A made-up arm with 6 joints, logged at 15 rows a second.
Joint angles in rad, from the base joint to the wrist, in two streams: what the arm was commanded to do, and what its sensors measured. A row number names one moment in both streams.
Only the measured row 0 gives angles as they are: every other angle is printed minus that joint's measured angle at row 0.
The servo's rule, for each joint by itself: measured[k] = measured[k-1] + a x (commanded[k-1-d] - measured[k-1]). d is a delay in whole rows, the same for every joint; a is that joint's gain. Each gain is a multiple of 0.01, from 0.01 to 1. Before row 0 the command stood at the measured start. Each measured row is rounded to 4 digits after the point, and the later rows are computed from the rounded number. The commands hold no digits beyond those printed.
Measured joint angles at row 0:
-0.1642, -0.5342, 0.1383, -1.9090, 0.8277, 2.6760
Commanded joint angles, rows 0 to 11:
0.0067, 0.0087, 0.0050, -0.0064, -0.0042, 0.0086
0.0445, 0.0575, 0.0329, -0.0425, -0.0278, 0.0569
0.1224, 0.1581, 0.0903, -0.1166, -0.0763, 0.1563
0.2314, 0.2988, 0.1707, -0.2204, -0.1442, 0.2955
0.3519, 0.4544, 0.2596, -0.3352, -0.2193, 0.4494
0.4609, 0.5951, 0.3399, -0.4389, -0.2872, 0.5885
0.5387, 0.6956, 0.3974, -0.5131, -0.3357, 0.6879
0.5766, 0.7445, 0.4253, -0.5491, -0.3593, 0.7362
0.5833, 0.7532, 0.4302, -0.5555, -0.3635, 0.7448
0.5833, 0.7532, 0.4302, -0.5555, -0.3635, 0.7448
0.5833, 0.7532, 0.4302, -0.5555, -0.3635, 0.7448
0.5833, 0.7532, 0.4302, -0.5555, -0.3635, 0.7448
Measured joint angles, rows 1 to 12:
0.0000, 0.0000, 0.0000, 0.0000, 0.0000, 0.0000
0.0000, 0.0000, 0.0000, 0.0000, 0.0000, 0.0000
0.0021, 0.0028, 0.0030, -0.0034, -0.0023, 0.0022
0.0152, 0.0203, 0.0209, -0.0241, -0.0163, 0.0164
0.0484, 0.0644, 0.0625, -0.0731, -0.0493, 0.0528
0.1051, 0.1394, 0.1274, -0.1512, -0.1015, 0.1159
0.1816, 0.2402, 0.2067, -0.2487, -0.1663, 0.2026
0.2682, 0.3538, 0.2866, -0.3495, -0.2328, 0.3029
0.3521, 0.4632, 0.3531, -0.4362, -0.2894, 0.4030
0.4217, 0.5532, 0.3964, -0.4960, -0.3278, 0.4896
0.4718, 0.6172, 0.4167, -0.5275, -0.3474, 0.5560
0.5064, 0.6607, 0.4248, -0.5423, -0.3563, 0.6051
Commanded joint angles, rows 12 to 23:
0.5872, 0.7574, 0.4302, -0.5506, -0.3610, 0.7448
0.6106, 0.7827, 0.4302, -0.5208, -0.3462, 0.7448
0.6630, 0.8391, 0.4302, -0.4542, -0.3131, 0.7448
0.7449, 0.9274, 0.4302, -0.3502, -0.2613, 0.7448
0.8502, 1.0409, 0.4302, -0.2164, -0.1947, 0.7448
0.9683, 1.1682, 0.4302, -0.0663, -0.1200, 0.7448
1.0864, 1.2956, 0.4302, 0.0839, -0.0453, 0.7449
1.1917, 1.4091, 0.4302, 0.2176, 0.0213, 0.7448
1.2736, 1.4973, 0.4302, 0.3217, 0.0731, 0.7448
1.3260, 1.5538, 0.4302, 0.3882, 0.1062, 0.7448
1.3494, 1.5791, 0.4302, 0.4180, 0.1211, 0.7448
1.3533, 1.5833, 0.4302, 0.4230, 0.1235, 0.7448
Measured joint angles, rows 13 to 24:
0.5302, 0.6903, 0.4280, -0.5493, -0.3603, 0.6414
0.5467, 0.7104, 0.4293, -0.5526, -0.3621, 0.6683
0.5593, 0.7254, 0.4298, -0.5515, -0.3615, 0.6882
0.5752, 0.7437, 0.4300, -0.5352, -0.3531, 0.7029
0.6024, 0.7742, 0.4301, -0.4923, -0.3311, 0.7138
0.6466, 0.8232, 0.4302, -0.4170, -0.2927, 0.7219
0.7097, 0.8929, 0.4302, -0.3107, -0.2388, 0.7279
0.7899, 0.9810, 0.4302, -0.1812, -0.1735, 0.7323
0.8818, 1.0817, 0.4302, -0.0407, -0.1030, 0.7356
0.9779, 1.1865, 0.4302, 0.0962, -0.0346, 0.7380
1.0696, 1.2860, 0.4302, 0.2157, 0.0246, 0.7398
1.1491, 1.3717, 0.4302, 0.3071, 0.0695, 0.7411

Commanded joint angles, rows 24 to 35:
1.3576, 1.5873, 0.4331, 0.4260, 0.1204, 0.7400
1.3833, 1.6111, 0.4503, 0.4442, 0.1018, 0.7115
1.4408, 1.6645, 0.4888, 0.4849, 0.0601, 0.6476
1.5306, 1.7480, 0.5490, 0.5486, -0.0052, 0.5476
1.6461, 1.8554, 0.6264, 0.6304, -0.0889, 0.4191
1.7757, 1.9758, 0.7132, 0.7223, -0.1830, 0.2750
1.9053, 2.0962, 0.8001, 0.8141, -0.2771, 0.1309
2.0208, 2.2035, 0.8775, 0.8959, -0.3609, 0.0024
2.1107, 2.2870, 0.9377, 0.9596, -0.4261, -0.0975
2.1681, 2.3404, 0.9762, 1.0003, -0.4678, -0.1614
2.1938, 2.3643, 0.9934, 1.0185, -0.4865, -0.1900
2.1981, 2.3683, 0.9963, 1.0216, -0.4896, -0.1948
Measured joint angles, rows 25 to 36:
1.2112, 1.4381, 0.4302, 0.3659, 0.0979, 0.7421
1.2553, 1.4846, 0.4302, 0.3962, 0.1120, 0.7428
1.2870, 1.5175, 0.4319, 0.4120, 0.1166, 0.7421
1.3169, 1.5475, 0.4429, 0.4291, 0.1085, 0.7341
1.3553, 1.5849, 0.4704, 0.4587, 0.0819, 0.7116
1.4096, 1.6371, 0.5176, 0.5063, 0.0340, 0.6690
1.4829, 1.7070, 0.5829, 0.5721, -0.0336, 0.6040
1.5737, 1.7930, 0.6611, 0.6517, -0.1158, 0.5185
1.6765, 1.8900, 0.7445, 0.7378, -0.2045, 0.4177
1.7832, 1.9903, 0.8243, 0.8216, -0.2905, 0.3097
1.8847, 2.0852, 0.8923, 0.8947, -0.3651, 0.2038
1.9726, 2.1669, 0.9426, 0.9507, -0.4216, 0.1088

